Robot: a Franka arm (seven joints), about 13 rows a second.
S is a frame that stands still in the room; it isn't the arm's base.
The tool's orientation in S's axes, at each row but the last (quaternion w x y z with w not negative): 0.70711 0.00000 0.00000 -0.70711; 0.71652 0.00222 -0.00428 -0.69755; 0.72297 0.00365 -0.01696 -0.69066; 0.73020 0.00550 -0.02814 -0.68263; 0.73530 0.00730 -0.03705 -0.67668; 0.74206 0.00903 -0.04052 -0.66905; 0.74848 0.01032 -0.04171 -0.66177; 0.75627 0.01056 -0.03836 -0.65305
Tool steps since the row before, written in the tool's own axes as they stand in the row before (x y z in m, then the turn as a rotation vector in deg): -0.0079 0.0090 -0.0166 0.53 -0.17 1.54; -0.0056 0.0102 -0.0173 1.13 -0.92 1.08; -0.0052 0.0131 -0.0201 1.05 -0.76 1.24; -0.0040 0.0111 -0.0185 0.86 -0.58 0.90; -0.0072 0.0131 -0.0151 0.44 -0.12 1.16; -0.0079 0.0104 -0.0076 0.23 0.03 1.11; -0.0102 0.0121 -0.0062 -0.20 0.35 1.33; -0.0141 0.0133 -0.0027 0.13 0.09 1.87
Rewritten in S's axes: 0.0090 0.0079 -0.0166 -0.17 -0.53 1.54; 0.0102 0.0058 -0.0172 -0.90 -1.15 1.07; 0.0134 0.0054 -0.0198 -0.75 -1.06 1.24; 0.0117 0.0042 -0.0181 -0.56 -0.87 0.90; 0.0134 0.0077 -0.0146 -0.16 -0.40 1.17; 0.0101 0.0086 -0.0073 -0.03 -0.18 1.12; 0.0112 0.0114 -0.0058 0.22 0.29 1.34; 0.0113 0.0158 -0.0024 -0.03 -0.05 1.88
